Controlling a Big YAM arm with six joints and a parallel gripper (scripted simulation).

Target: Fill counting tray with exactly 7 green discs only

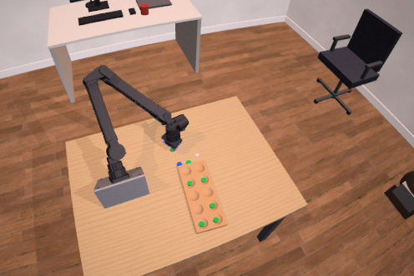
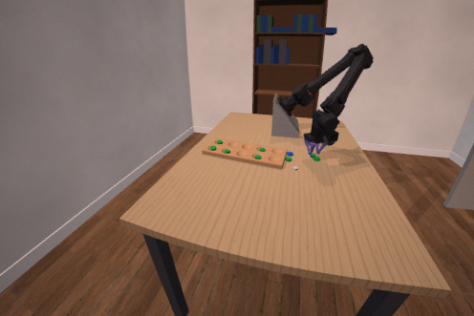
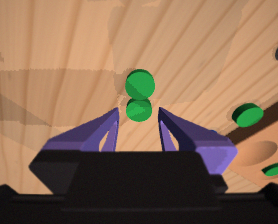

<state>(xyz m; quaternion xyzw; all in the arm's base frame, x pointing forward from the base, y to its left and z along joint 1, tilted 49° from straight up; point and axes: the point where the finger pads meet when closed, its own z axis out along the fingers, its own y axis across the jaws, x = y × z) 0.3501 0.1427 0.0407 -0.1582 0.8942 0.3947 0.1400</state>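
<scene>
Right now my hand is 32 cm to the left of the wooden counting tray and 1 cm above it. The rest, counted from my hand: blue disc (1 cm behind, 11 cm to the right, 2 cm below); white piece (11 cm ahead, 10 cm to the right, 2 cm below).
</scene>
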